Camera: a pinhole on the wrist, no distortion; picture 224 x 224 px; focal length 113.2 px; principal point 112.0 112.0 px. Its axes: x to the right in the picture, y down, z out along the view. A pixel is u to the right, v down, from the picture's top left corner.
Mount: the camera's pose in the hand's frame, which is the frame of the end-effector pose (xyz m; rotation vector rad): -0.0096 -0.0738 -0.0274 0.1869 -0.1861 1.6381
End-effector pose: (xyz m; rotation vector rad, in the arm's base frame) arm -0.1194 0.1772 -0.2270 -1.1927 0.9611 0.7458
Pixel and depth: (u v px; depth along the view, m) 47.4 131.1 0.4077
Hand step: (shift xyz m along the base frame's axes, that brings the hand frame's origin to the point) 0.3945 0.2158 0.2438
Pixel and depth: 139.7 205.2 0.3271
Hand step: 0.0278 0.2817 0.3190
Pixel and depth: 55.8 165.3 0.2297
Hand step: 0.2073 0.1095 0.2129
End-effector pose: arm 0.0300 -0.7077 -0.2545 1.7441 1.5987 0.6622
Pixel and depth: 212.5 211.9 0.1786
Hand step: 0.1327 -0.2009 -0.0845
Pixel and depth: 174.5 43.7 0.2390
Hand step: 0.1991 0.0925 -0.1550
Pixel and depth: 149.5 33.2 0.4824
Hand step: 0.3959 0.2485 -0.3385
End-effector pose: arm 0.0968 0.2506 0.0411 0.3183 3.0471 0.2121
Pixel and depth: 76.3 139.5 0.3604
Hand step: 0.0530 -0.2455 -0.3272
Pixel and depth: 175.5 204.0 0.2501
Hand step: 0.2337 -0.0252 -0.2332
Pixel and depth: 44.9 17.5 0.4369
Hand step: -0.4198 -0.2636 -0.4148
